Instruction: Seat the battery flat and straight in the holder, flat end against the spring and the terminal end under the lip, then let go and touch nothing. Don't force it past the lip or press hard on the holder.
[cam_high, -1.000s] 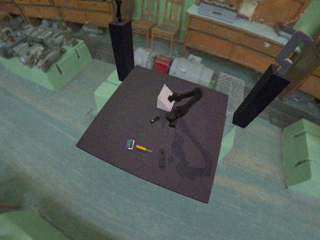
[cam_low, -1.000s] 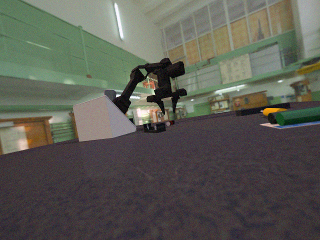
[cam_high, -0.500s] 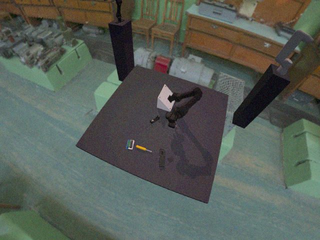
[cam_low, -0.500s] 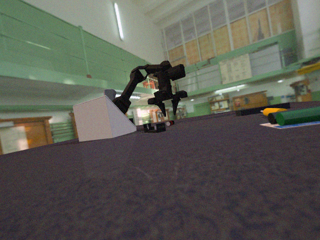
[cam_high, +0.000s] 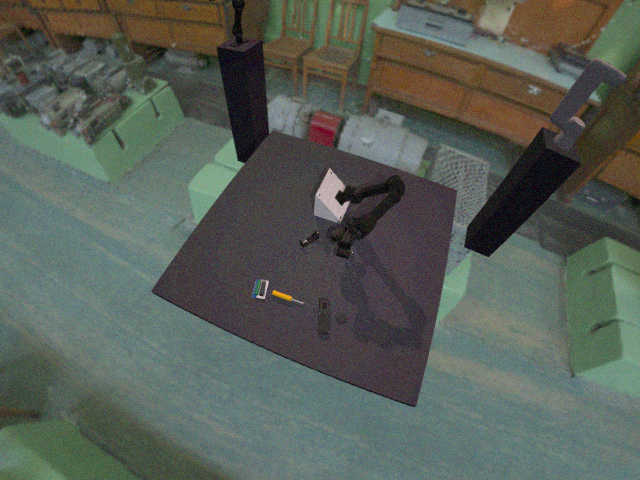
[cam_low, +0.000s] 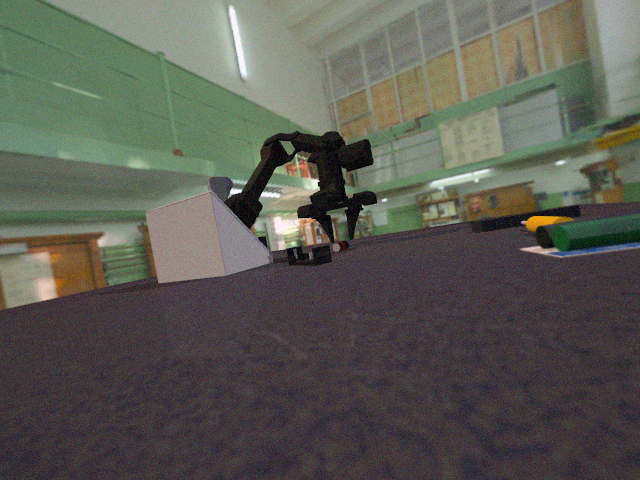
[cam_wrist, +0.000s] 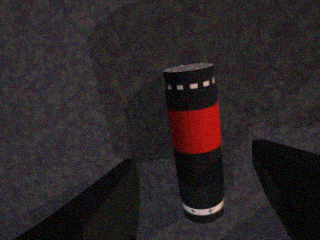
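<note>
My gripper tip is now 10 mm above the battery. Also, from my gripper tip: yellow-handled screwdriver: 350 mm ahead, 140 mm to the right, 10 mm below.
</note>
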